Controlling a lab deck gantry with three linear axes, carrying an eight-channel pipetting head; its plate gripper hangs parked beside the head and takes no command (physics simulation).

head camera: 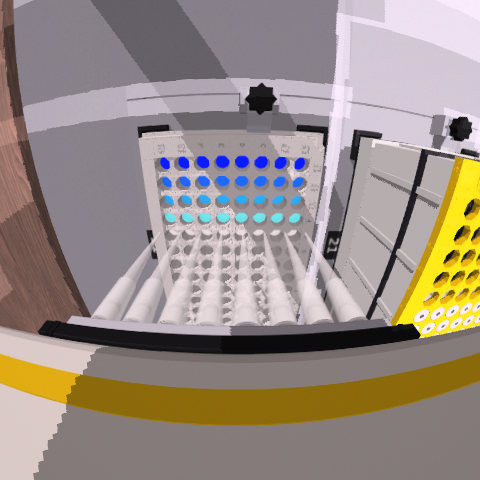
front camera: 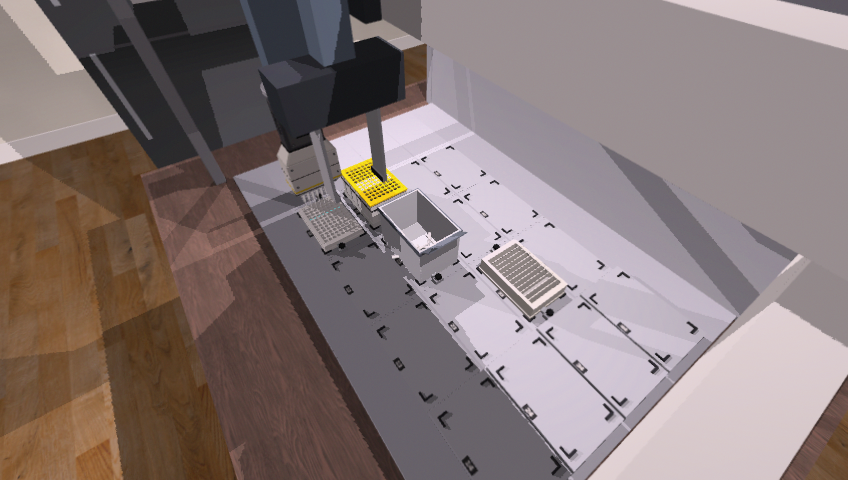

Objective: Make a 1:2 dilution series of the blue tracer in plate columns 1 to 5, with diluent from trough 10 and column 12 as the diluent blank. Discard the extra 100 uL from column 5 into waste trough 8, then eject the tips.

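Note:
The pipetting head (front camera: 309, 166) is over the plate (front camera: 343, 240) (head camera: 232, 138) and carries eight clear tips (head camera: 247, 285). No blue shows in the tips. Their ends reach the fifth well row from the far edge; whether they are inside the wells I cannot tell. The four rows beyond grade from dark blue (head camera: 242, 161) through blue and light blue to cyan (head camera: 241, 217). The fifth row's liquid is unclear. The trough block (front camera: 505, 291) stands front right in the front view; its liquids cannot be made out. The plate gripper (front camera: 358, 189) hangs parked, its fingers apart and empty.
The yellow tip rack (front camera: 386, 202) (head camera: 445, 225) stands beside the plate, with white tips in its near rows in the head view. An open grey bin (front camera: 437, 261) with loose tips inside stands between the rack and the trough block. Black knobs (front camera: 437, 277) (head camera: 261, 98) sit at the holders' edges.

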